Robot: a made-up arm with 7 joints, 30 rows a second.
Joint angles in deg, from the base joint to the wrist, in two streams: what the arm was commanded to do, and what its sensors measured. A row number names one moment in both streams.
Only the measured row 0 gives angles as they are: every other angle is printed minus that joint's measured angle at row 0.
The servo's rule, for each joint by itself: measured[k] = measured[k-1] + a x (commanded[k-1-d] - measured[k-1]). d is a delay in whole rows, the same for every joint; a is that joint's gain. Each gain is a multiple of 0.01, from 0.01 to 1. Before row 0 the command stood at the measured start. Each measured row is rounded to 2 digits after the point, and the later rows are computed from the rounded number. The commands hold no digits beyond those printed.
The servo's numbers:
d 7
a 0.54 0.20 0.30 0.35 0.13 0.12 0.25
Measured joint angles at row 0:
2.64, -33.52, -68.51, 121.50, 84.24, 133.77, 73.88
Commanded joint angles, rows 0 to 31:
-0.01, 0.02, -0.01, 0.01, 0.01, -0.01, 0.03
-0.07, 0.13, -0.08, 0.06, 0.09, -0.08, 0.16
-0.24, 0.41, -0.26, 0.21, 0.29, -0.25, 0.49
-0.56, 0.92, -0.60, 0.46, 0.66, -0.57, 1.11
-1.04, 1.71, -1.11, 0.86, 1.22, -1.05, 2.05
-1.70, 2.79, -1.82, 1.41, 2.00, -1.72, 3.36
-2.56, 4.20, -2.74, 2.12, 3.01, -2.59, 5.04
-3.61, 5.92, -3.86, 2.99, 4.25, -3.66, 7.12
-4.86, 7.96, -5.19, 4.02, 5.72, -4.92, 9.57
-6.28, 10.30, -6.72, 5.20, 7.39, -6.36, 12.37
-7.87, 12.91, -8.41, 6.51, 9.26, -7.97, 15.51
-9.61, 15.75, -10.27, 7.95, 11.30, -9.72, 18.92
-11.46, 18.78, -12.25, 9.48, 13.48, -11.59, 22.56
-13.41, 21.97, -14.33, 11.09, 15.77, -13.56, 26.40
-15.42, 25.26, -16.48, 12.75, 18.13, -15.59, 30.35
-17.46, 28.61, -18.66, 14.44, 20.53, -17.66, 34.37
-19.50, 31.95, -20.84, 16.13, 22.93, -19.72, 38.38
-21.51, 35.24, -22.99, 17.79, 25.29, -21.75, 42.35
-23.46, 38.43, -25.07, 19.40, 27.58, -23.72, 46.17
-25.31, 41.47, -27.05, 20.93, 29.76, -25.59, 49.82
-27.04, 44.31, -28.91, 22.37, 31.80, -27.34, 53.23
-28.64, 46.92, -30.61, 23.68, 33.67, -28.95, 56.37
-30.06, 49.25, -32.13, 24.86, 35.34, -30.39, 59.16
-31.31, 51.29, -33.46, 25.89, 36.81, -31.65, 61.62
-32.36, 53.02, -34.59, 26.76, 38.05, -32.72, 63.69
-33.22, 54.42, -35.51, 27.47, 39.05, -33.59, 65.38
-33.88, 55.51, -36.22, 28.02, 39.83, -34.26, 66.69
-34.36, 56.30, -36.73, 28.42, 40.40, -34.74, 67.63
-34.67, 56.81, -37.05, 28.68, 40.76, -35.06, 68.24
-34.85, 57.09, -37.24, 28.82, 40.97, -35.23, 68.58
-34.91, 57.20, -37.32, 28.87, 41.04, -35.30, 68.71
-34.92, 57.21, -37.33, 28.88, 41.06, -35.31, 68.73
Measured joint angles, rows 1 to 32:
0.00, 0.00, 0.00, 0.00, 0.00, 0.00, 0.00
0.00, 0.00, 0.00, 0.00, 0.00, 0.00, 0.00
0.00, 0.00, 0.00, 0.00, 0.00, 0.00, 0.00
0.00, 0.00, 0.00, 0.00, 0.00, 0.00, 0.00
0.00, 0.00, 0.00, 0.00, 0.00, 0.00, 0.00
0.00, 0.00, 0.00, 0.00, 0.00, 0.00, 0.00
0.00, 0.00, 0.00, 0.00, 0.00, 0.00, 0.00
-0.01, 0.00, 0.00, 0.00, 0.00, 0.00, 0.01
-0.04, 0.03, -0.02, 0.02, 0.01, -0.01, 0.05
-0.15, 0.11, -0.09, 0.09, 0.05, -0.04, 0.16
-0.37, 0.27, -0.24, 0.22, 0.13, -0.10, 0.40
-0.73, 0.56, -0.50, 0.44, 0.27, -0.21, 0.81
-1.25, 1.01, -0.90, 0.78, 0.49, -0.39, 1.45
-1.96, 1.65, -1.45, 1.25, 0.82, -0.65, 2.35
-2.85, 2.50, -2.17, 1.86, 1.27, -1.01, 3.54
-3.94, 3.59, -3.08, 2.62, 1.85, -1.48, 5.05
-5.20, 4.93, -4.17, 3.52, 2.57, -2.07, 6.88
-6.64, 6.53, -5.44, 4.57, 3.44, -2.78, 9.04
-8.24, 8.37, -6.89, 5.75, 4.46, -3.61, 11.51
-9.98, 10.45, -8.50, 7.06, 5.63, -4.57, 14.27
-11.83, 12.75, -10.25, 8.47, 6.95, -5.65, 17.30
-13.77, 15.25, -12.12, 9.97, 8.40, -6.84, 20.56
-15.76, 17.92, -14.08, 11.53, 9.98, -8.14, 24.01
-17.78, 20.73, -16.11, 13.14, 11.66, -9.53, 27.60
-19.79, 23.63, -18.17, 14.77, 13.43, -11.00, 31.29
-21.77, 26.59, -20.24, 16.39, 15.27, -12.53, 35.01
-23.68, 29.57, -22.28, 17.98, 17.15, -14.10, 38.71
-25.49, 32.52, -24.27, 19.52, 19.05, -15.69, 42.34
-27.19, 35.40, -26.17, 20.98, 20.95, -17.28, 45.85
-28.74, 38.17, -27.96, 22.34, 22.82, -18.85, 49.18
-30.13, 40.79, -29.61, 23.58, 24.64, -20.39, 52.29
-31.33, 43.24, -31.10, 24.69, 26.38, -21.87, 55.14

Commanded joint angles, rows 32 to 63:
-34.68, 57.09, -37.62, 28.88, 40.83, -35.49, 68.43
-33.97, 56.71, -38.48, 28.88, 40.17, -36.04, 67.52
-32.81, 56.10, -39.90, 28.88, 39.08, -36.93, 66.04
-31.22, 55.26, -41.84, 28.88, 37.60, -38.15, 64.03
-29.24, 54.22, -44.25, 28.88, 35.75, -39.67, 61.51
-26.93, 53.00, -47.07, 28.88, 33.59, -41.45, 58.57
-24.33, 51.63, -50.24, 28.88, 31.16, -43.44, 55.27
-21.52, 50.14, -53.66, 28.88, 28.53, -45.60, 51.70
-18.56, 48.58, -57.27, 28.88, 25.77, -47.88, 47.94
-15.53, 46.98, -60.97, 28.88, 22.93, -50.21, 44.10
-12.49, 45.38, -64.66, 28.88, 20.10, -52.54, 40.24
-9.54, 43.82, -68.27, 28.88, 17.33, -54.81, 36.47
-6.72, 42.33, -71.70, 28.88, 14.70, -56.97, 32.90
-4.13, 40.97, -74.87, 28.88, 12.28, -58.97, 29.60
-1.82, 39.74, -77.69, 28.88, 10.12, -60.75, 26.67
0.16, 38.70, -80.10, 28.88, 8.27, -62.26, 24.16
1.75, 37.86, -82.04, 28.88, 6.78, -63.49, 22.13
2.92, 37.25, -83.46, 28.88, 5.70, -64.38, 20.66
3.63, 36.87, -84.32, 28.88, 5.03, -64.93, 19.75
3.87, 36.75, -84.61, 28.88, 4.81, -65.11, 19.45
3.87, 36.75, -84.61, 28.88, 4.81, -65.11, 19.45
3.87, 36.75, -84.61, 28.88, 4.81, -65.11, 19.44
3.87, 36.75, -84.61, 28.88, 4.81, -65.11, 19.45
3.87, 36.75, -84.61, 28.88, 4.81, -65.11, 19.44
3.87, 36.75, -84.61, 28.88, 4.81, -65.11, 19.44
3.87, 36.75, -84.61, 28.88, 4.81, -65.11, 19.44
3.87, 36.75, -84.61, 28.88, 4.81, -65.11, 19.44
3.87, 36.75, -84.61, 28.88, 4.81, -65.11, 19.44
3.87, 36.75, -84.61, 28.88, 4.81, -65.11, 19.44
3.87, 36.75, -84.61, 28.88, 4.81, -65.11, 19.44
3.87, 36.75, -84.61, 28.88, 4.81, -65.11, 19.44
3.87, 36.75, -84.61, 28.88, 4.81, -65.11, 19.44
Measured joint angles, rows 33 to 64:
-32.35, 45.48, -32.42, 25.66, 28.03, -23.28, 57.70
-33.18, 47.49, -33.56, 26.49, 29.56, -24.60, 59.95
-33.82, 49.25, -34.51, 27.17, 30.97, -25.82, 61.87
-34.28, 50.76, -35.27, 27.70, 32.24, -26.93, 63.46
-34.59, 52.03, -35.86, 28.09, 33.37, -27.93, 64.74
-34.76, 53.06, -36.30, 28.36, 34.37, -28.81, 65.73
-34.85, 53.89, -36.61, 28.54, 35.24, -29.59, 66.48
-34.76, 54.53, -36.91, 28.66, 35.97, -30.30, 66.97
-34.33, 54.97, -37.38, 28.74, 36.52, -30.99, 67.11
-33.51, 55.20, -38.14, 28.79, 36.85, -31.70, 66.84
-32.27, 55.21, -39.25, 28.82, 36.95, -32.47, 66.14
-30.63, 55.01, -40.75, 28.84, 36.79, -33.33, 64.98
-28.63, 54.61, -42.65, 28.85, 36.37, -34.30, 63.38
-26.31, 54.01, -44.93, 28.86, 35.69, -35.40, 61.35
-23.72, 53.24, -47.55, 28.87, 34.76, -36.62, 58.94
-20.93, 52.31, -50.47, 28.87, 33.59, -37.97, 56.19
-18.01, 51.24, -53.62, 28.87, 32.20, -39.44, 53.17
-15.03, 50.07, -56.93, 28.87, 30.63, -41.01, 49.94
-12.07, 48.82, -60.33, 28.87, 28.90, -42.67, 46.57
-9.18, 47.52, -63.74, 28.87, 27.05, -44.39, 43.15
-6.45, 46.21, -67.08, 28.87, 25.13, -46.14, 39.76
-3.95, 44.92, -70.26, 28.87, 23.18, -47.89, 36.49
-1.73, 43.68, -73.21, 28.87, 21.24, -49.61, 33.41
0.15, 42.52, -75.86, 28.87, 19.36, -51.28, 30.59
1.65, 41.47, -78.14, 28.87, 17.58, -52.85, 28.11
2.72, 40.55, -79.99, 28.87, 15.95, -54.30, 26.02
3.34, 39.79, -81.38, 28.87, 14.50, -55.60, 24.38
3.63, 39.18, -82.35, 28.87, 13.24, -56.74, 23.15
3.76, 38.69, -83.03, 28.87, 12.14, -57.74, 22.22
3.82, 38.30, -83.50, 28.87, 11.19, -58.62, 21.53
3.85, 37.99, -83.83, 28.87, 10.36, -59.40, 21.01
3.86, 37.74, -84.06, 28.87, 9.64, -60.09, 20.62

